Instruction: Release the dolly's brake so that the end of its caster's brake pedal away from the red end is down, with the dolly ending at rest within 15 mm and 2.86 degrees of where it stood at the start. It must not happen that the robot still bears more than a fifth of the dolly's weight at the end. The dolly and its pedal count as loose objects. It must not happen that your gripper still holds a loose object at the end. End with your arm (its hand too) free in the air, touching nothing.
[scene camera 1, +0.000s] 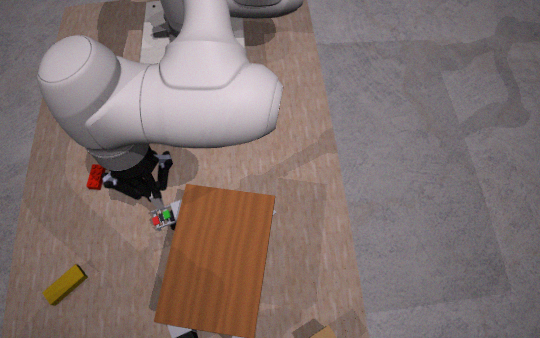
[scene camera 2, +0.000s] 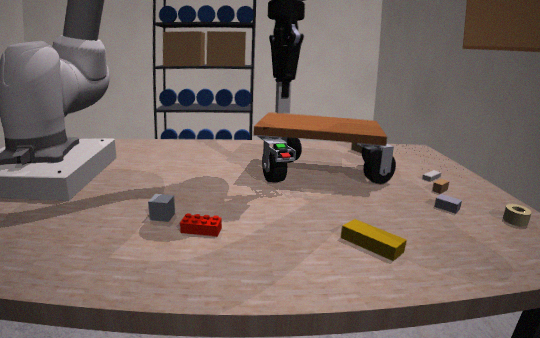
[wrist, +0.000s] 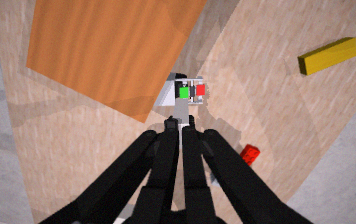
my gripper: scene camera 1 159, 203; scene camera 2; wrist
same spot on my gripper: (scene camera 2: 284, 66) = (wrist: 213, 174)
